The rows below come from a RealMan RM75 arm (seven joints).
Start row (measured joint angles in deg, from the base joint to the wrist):
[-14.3 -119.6 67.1 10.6 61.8 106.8 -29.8]
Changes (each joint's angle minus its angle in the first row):
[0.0 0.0 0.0 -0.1 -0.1 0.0 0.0]
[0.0 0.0 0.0 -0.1 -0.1 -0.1 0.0]
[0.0 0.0 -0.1 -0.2 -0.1 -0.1 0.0]
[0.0 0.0 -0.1 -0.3 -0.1 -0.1 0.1]
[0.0 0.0 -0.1 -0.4 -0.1 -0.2 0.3]
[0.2 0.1 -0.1 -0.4 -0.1 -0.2 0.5]
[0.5 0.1 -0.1 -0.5 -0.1 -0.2 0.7]
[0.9 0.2 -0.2 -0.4 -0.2 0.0 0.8]
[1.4 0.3 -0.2 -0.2 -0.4 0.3 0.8]
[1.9 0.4 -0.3 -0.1 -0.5 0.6 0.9]
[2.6 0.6 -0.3 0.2 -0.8 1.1 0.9]
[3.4 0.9 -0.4 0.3 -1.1 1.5 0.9]
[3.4 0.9 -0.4 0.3 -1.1 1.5 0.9]
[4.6 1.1 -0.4 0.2 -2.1 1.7 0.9]
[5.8 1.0 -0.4 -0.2 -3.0 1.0 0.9]
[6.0 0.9 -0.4 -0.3 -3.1 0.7 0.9]
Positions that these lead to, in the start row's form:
[-14.3 -119.6 67.1 10.5 61.7 106.8 -29.8]
[-14.3 -119.6 67.1 10.5 61.7 106.7 -29.8]
[-14.3 -119.6 67.0 10.4 61.7 106.7 -29.8]
[-14.3 -119.6 67.0 10.3 61.7 106.7 -29.7]
[-14.3 -119.6 67.0 10.2 61.7 106.6 -29.5]
[-14.1 -119.5 67.0 10.2 61.7 106.6 -29.3]
[-13.8 -119.5 67.0 10.1 61.7 106.6 -29.1]
[-13.4 -119.4 66.9 10.2 61.6 106.8 -29.0]
[-12.9 -119.3 66.9 10.4 61.4 107.1 -29.0]
[-12.4 -119.2 66.8 10.5 61.3 107.4 -28.9]
[-11.7 -119.0 66.8 10.8 61.0 107.9 -28.9]
[-10.9 -118.7 66.7 10.9 60.7 108.3 -28.9]
[-10.9 -118.7 66.7 10.9 60.7 108.3 -28.9]
[-9.7 -118.5 66.7 10.8 59.7 108.5 -28.9]
[-8.5 -118.6 66.7 10.4 58.8 107.8 -28.9]
[-8.3 -118.7 66.7 10.3 58.7 107.5 -28.9]

